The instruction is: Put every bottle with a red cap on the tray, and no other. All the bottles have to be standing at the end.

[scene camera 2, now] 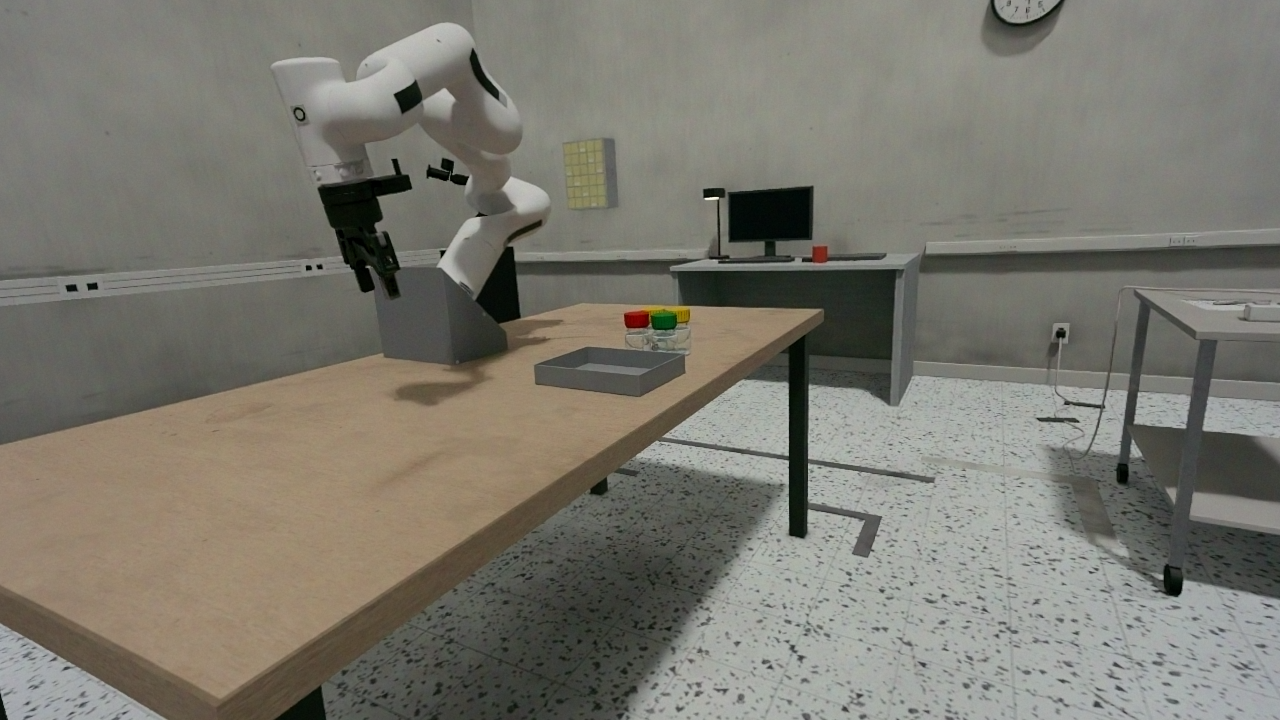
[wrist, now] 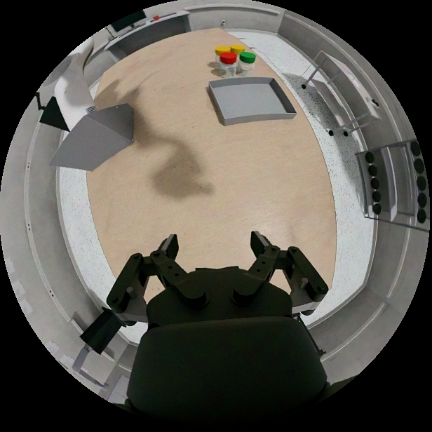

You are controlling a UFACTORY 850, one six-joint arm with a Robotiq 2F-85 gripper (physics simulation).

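A clear bottle with a red cap (scene camera 2: 636, 320) (wrist: 228, 58) stands upright on the table, close to a green-capped bottle (scene camera 2: 663, 320) (wrist: 247, 58). Two yellow-capped bottles stand right behind them: one yellow cap (wrist: 222, 50) is at the left and the other yellow cap (wrist: 237, 48) at the right in the wrist view; they partly hide each other in the scene view. The grey tray (scene camera 2: 588, 380) (wrist: 260, 119) lies beside the group and holds no bottle. My gripper (scene camera 2: 378, 288) (wrist: 214, 240) is open and empty, high above the table, away from tray and bottles.
A grey wedge-shaped box (scene camera 2: 434, 317) (wrist: 100, 137) stands on the table (scene camera 2: 295, 483) (wrist: 250, 190) near the arm's base. A desk with a monitor (scene camera 2: 770, 214) is behind, and a wheeled cart (scene camera 2: 1199, 394) is off to the right in the scene view.
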